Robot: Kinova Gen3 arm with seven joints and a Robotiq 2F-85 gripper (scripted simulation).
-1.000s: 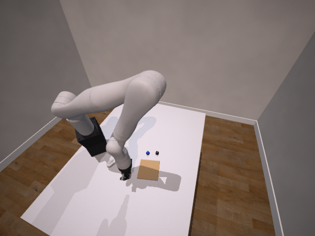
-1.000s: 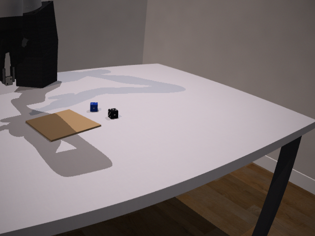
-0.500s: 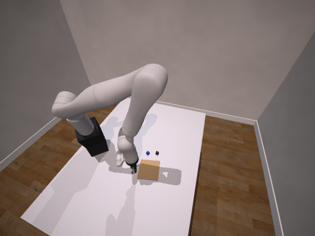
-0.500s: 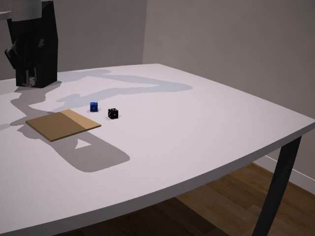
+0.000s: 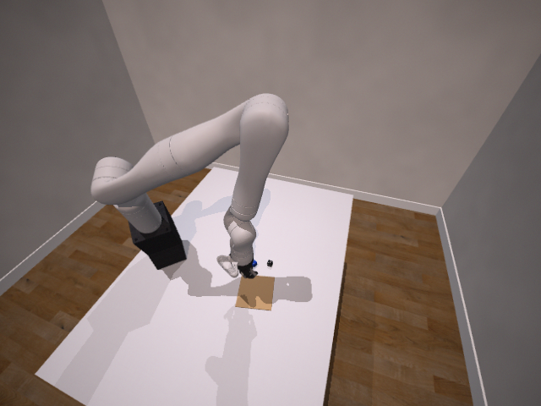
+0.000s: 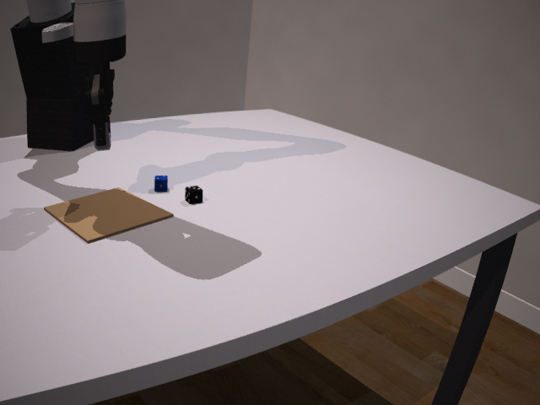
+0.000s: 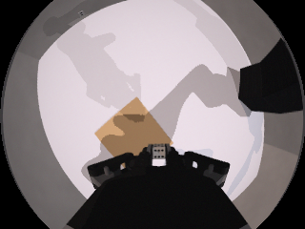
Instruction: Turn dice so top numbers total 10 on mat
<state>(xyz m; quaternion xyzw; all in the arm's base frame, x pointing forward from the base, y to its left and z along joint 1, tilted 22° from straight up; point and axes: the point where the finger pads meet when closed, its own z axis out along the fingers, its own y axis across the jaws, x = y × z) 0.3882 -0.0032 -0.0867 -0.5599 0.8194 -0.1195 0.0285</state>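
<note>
My hand is 12 cm to the right of the black die, 9 cm above it and 6 cm short of it. Round my hand: blue die: 10 cm to the left, 9 cm below, 1 cm behind; white die: 1 cm below; tan mat: 10 cm below, 5 cm ahead, 1 cm to the right.
</note>
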